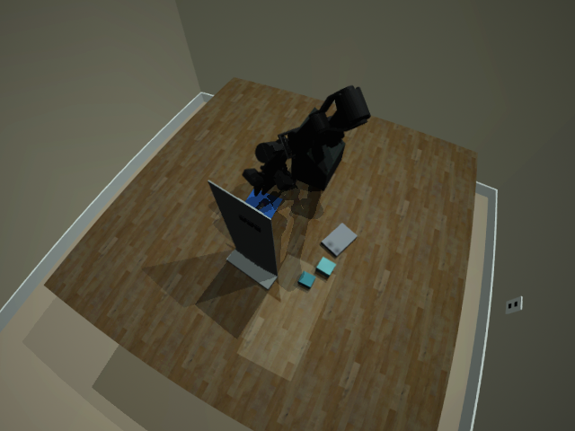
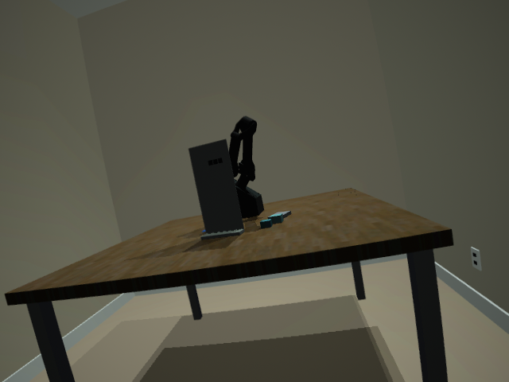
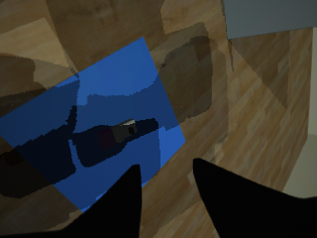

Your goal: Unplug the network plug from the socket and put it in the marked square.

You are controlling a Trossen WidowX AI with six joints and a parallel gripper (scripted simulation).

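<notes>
Now: the network plug 5 cm below my gripper tip and 1 cm to the left of it. Also, from my gripper tip: upright panel (22 cm ahead, 11 cm above, 10 cm to the left); blue marked square (6 cm below); flat grey tile (31 cm to the left, 5 cm below, 2 cm ahead).
</notes>
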